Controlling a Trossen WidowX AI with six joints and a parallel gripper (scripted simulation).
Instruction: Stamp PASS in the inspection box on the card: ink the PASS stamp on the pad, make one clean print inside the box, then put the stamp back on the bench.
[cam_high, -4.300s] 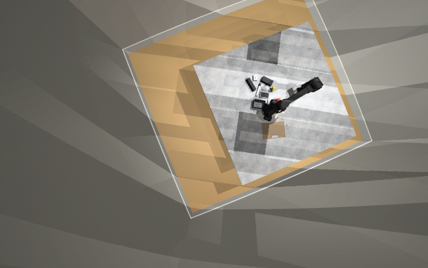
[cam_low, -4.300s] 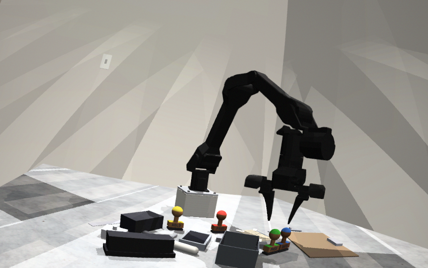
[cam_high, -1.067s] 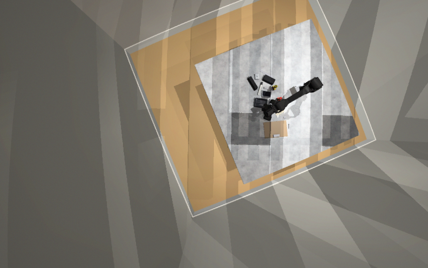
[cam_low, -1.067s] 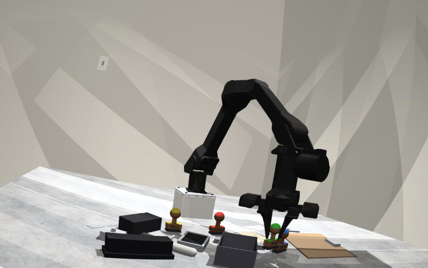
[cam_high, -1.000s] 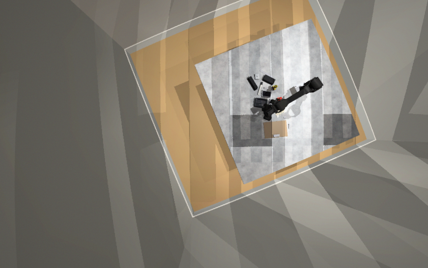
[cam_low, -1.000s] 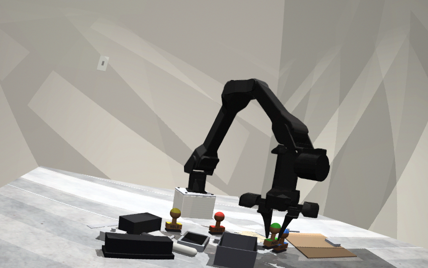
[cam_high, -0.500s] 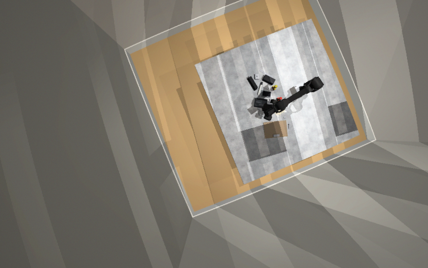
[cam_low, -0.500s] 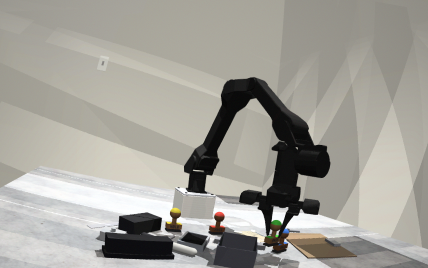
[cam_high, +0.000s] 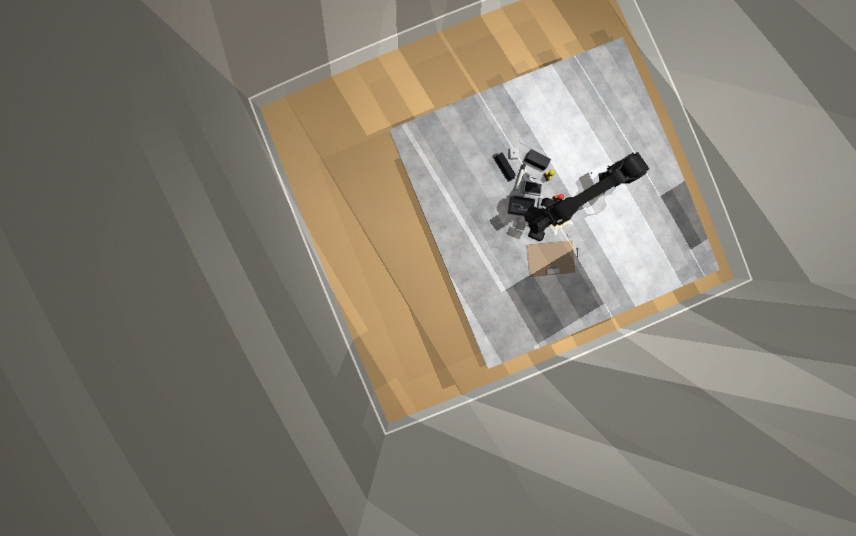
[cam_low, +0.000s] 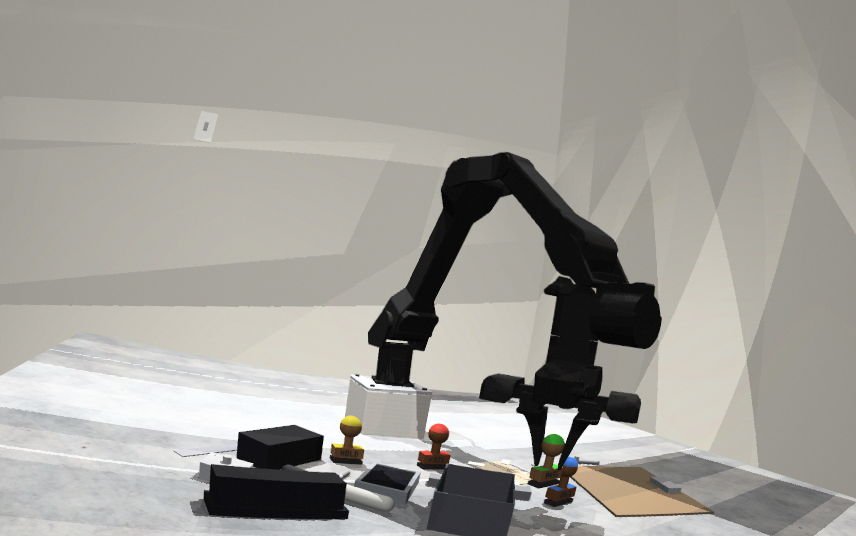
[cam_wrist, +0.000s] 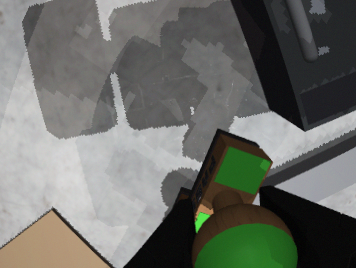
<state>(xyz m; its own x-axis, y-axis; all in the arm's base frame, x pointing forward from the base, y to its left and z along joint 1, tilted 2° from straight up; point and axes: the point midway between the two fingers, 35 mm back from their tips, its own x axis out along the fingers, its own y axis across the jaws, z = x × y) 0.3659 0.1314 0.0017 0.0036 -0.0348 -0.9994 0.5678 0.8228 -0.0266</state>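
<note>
Right now my gripper tip is 40 mm to the right of the blue-knobbed stamp, 40 mm above it and 20 mm past it. From my gripper tip the other things lie so: grey bin (100 mm to the right, 40 mm below, 30 mm ahead); then cream card (150 mm behind, 60 mm below, 20 mm to the left); then green-topped stamp (right at my gripper tip).
</note>
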